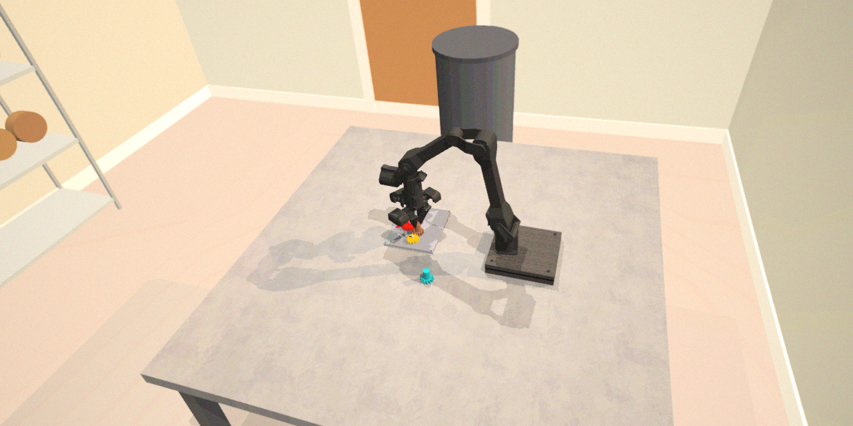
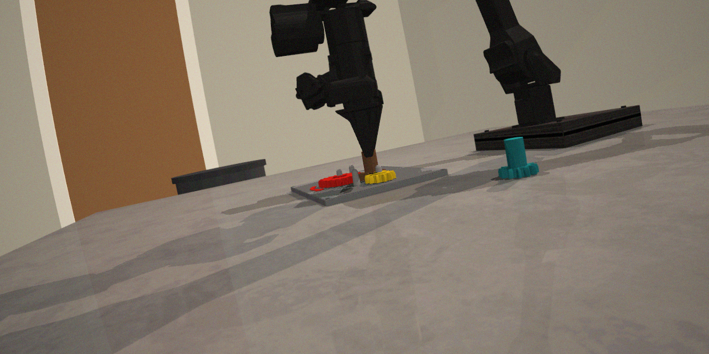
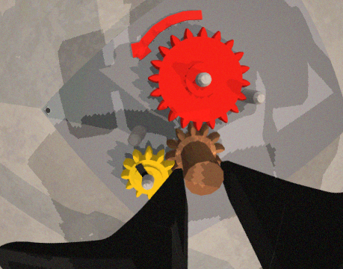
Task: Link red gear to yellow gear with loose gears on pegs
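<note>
My gripper tip is now 20 mm above the brown gear. The rest, counted from my gripper tip: red arrow (70 mm ahead, 40 mm to the right, 30 mm below); then yellow gear (10 mm ahead, 30 mm to the left, 20 mm below); then red gear (30 mm ahead, 40 mm to the right, 20 mm below).
</note>
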